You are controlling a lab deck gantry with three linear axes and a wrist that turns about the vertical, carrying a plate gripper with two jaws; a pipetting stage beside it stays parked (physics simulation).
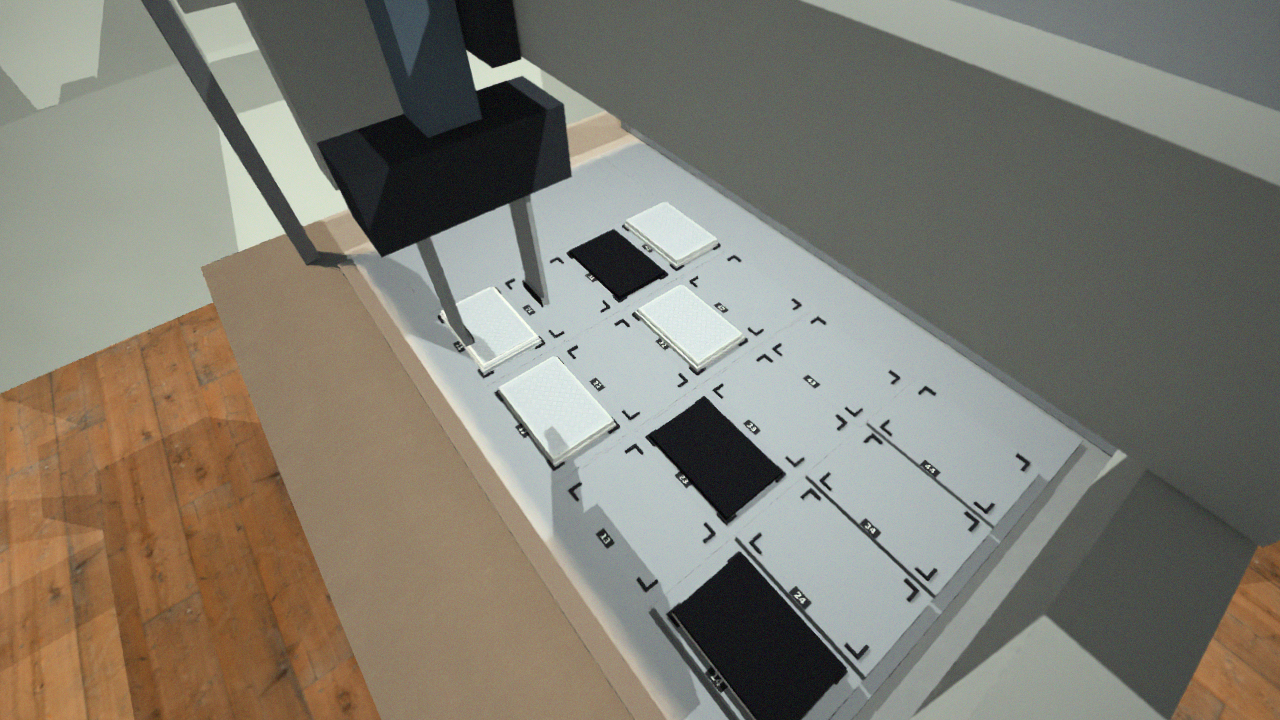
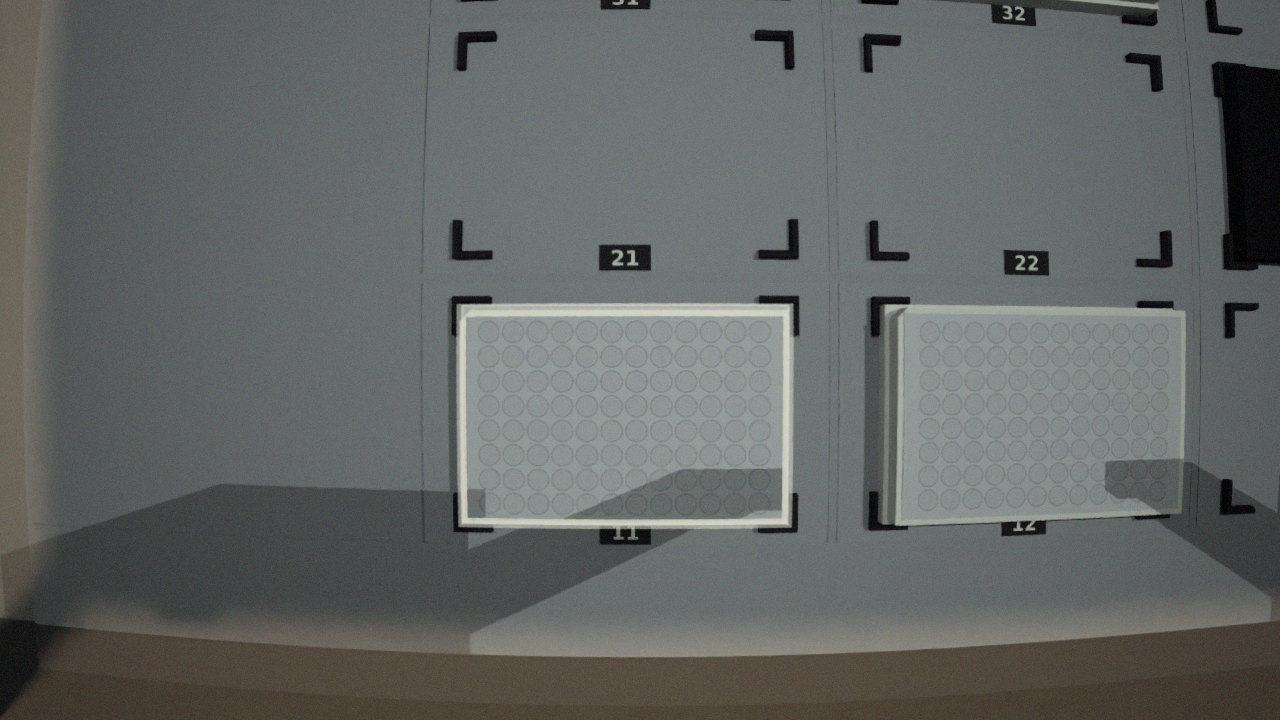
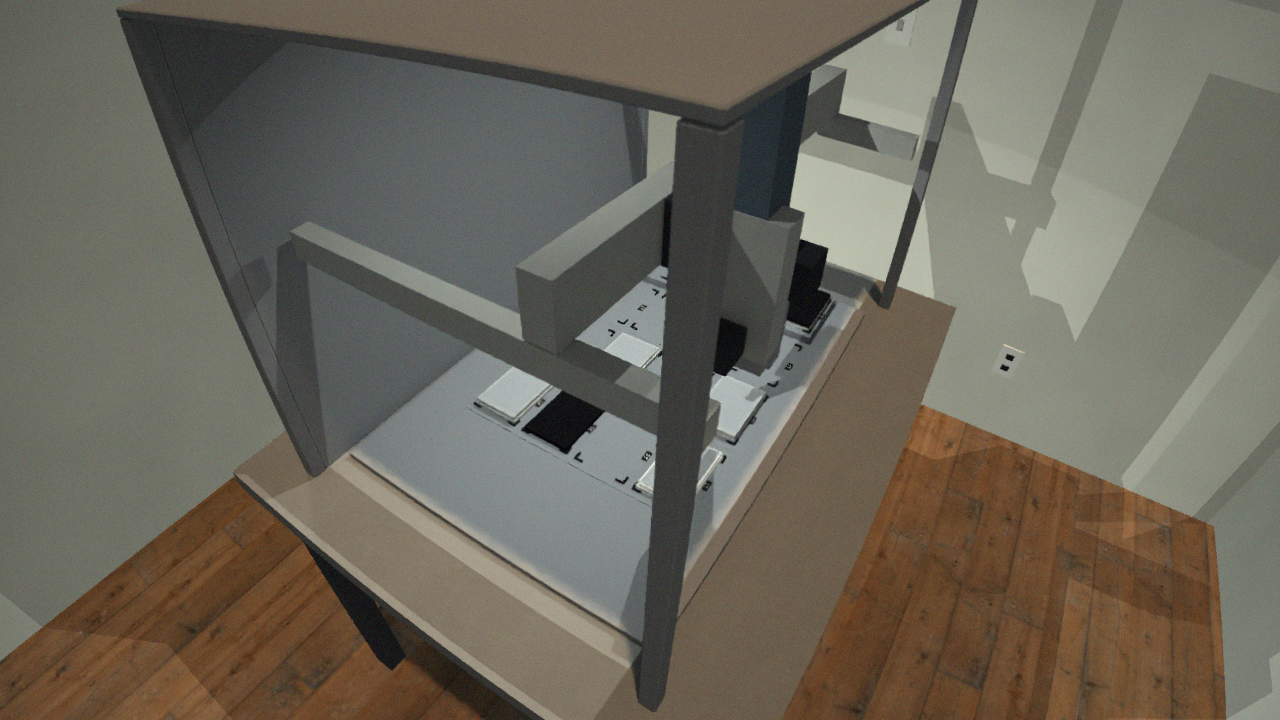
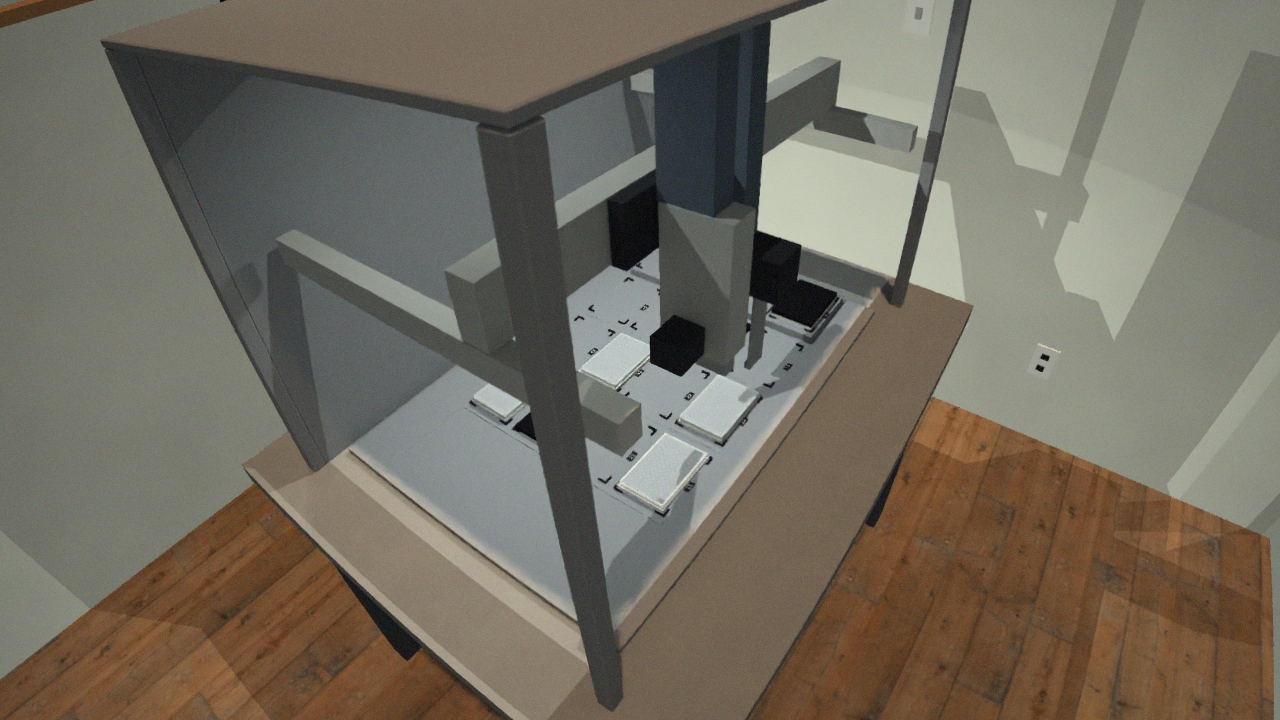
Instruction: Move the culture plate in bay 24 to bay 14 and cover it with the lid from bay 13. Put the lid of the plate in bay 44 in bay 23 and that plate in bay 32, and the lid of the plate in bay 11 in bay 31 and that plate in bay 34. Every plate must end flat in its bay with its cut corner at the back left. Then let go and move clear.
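Places are measured from the robot's base along level axes (x ahead, y left, z up), in millimetres.
Where they show: gripper, fingertip midpoint: [image 1: 500, 313]; robot's base, origin of the base link: [image 1: 440, 317] [image 2: 463, 522] [image 4: 663, 514].
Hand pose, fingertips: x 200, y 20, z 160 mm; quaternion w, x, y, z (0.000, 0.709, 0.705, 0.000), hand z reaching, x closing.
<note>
Each offset is from my fingertips to the top centre of the thing.
My gripper [image 1: 507, 324] is open and empty, raised above the deck near the front row; its two jaws stand wide apart. A black-lidded plate {dy +23, dx +356, dz -129 mm} [image 1: 757, 635] [image 4: 806, 303] lies in bay 14. A white plate with no lid {dy +23, dx -136, dz -146 mm} [image 1: 494, 328] [image 2: 624, 416] [image 4: 664, 471] lies flat in bay 11. A black lid {dy +237, dx -136, dz -152 mm} [image 1: 617, 263] lies in bay 31, and another black lid {dy +130, dx +192, dz -152 mm} [image 1: 716, 456] [image 2: 1260, 165] lies in bay 23. A white plate {dy +237, dx +28, dz -146 mm} [image 1: 689, 325] [image 4: 614, 360] without a lid lies in bay 32. Bays 13, 24, 34 and 44 hold no plate. Cut corners are too small to tell.
A white plate {dy +23, dx +28, dz -146 mm} [image 1: 556, 409] [image 2: 1042, 416] [image 4: 719, 407] lies in bay 12, next to bay 11. Another white plate {dy +344, dx -136, dz -146 mm} [image 1: 671, 233] [image 3: 513, 394] lies in bay 41 at the back left. A gantry beam and enclosure posts surround the deck. Shadows cross the front bays.
</note>
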